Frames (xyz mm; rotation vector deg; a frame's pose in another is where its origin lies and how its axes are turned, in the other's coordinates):
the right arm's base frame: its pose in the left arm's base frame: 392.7 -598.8 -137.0 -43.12 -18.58 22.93
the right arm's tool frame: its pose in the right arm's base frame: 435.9 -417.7 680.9 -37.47 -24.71 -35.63
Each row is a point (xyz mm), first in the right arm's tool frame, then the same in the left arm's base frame.
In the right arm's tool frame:
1: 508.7 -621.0 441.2
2: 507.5 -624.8 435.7
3: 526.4 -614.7 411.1
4: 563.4 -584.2 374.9
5: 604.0 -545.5 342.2
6: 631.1 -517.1 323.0
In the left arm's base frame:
1: 194.9 -3.7 1474.3
2: 195.3 -10.2 1475.9
3: 226.1 -17.4 1484.1
4: 285.5 -16.9 1493.0
5: 349.6 -8.4 1499.2
6: 392.3 0.6 1501.7

